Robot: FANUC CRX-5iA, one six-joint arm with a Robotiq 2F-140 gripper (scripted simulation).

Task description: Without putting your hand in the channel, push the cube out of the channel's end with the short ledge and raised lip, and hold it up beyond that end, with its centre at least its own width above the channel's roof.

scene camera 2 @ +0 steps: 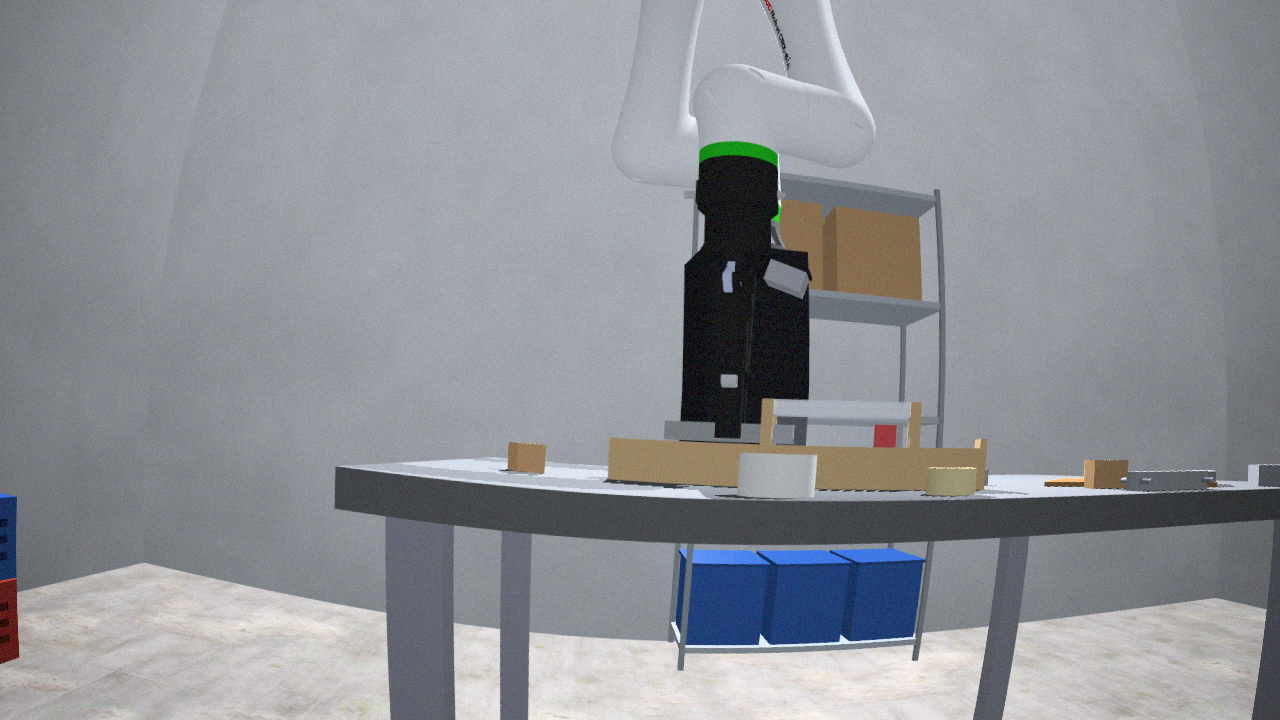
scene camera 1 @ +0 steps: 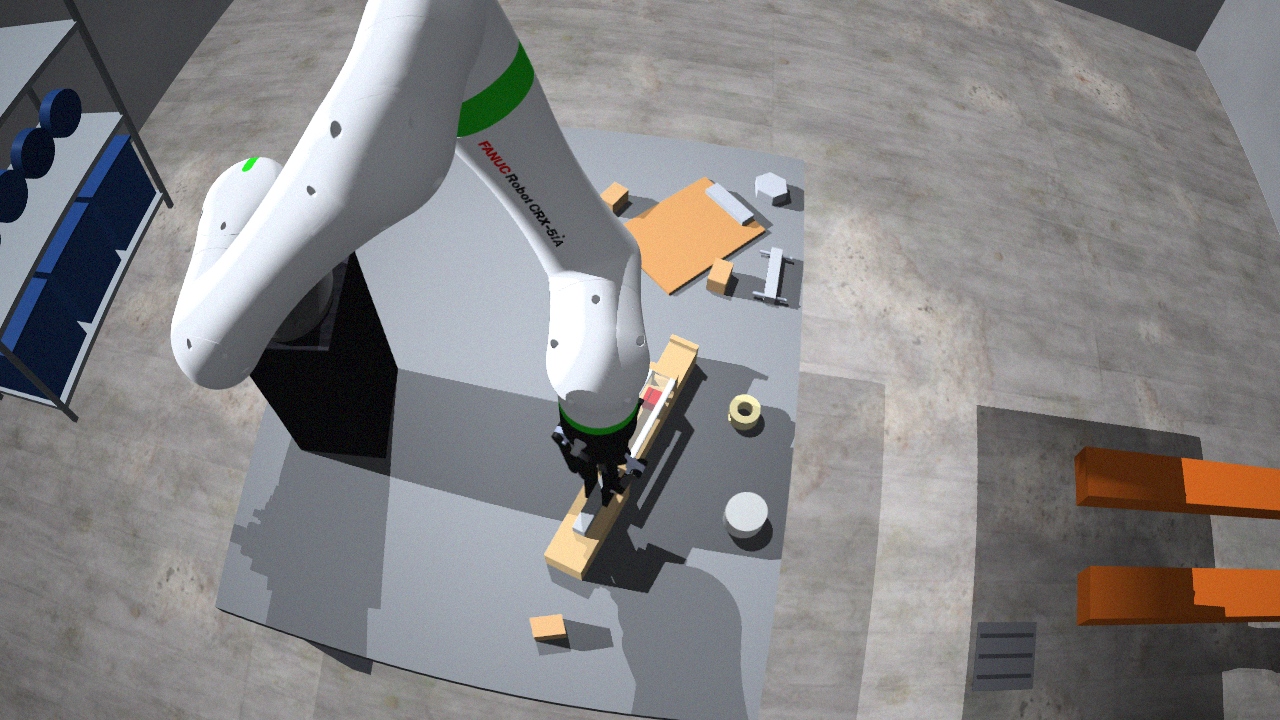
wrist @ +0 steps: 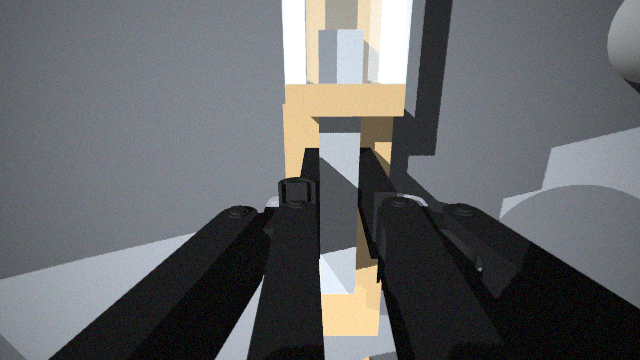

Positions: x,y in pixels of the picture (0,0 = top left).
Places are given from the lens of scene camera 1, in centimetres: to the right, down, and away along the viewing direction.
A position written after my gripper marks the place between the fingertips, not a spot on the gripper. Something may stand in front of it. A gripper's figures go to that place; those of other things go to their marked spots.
my gripper (scene camera 1: 600,494): -6, 20, 131
small tan block (scene camera 1: 547,627): -13, 39, 121
